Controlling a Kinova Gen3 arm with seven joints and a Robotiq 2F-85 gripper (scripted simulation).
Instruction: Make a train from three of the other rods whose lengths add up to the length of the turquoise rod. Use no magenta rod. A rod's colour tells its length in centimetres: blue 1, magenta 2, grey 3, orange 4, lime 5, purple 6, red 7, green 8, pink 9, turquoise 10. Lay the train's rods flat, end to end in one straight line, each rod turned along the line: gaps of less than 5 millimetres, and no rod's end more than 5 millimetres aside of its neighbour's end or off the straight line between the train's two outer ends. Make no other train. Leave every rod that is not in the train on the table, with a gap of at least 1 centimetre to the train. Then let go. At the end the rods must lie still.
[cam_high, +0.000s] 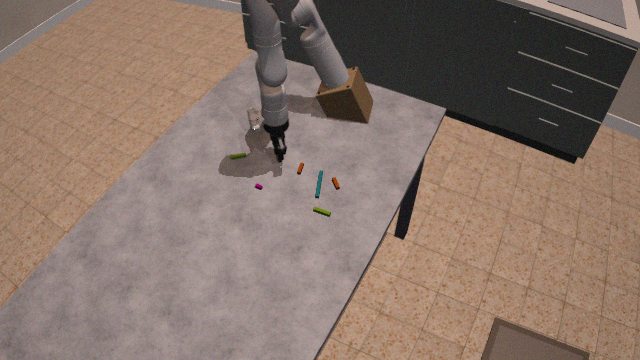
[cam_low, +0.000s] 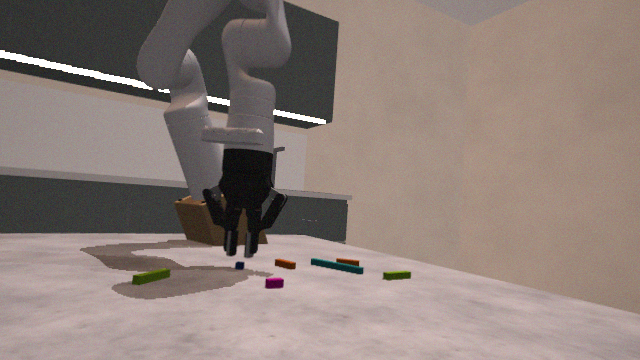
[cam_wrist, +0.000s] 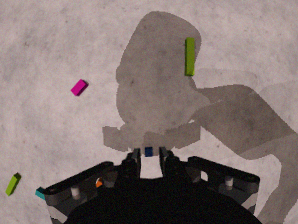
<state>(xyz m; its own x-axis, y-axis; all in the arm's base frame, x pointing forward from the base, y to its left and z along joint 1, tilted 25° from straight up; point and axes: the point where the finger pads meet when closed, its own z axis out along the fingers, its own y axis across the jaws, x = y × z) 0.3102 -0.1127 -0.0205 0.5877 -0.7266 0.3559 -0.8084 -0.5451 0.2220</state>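
Now: hand 30 mm above the blue rod. The rest, counted from my hand: turquoise rod: 60 mm ahead, 150 mm to the left, 30 mm below; then magenta rod: 120 mm ahead, 20 mm to the right, 30 mm below.
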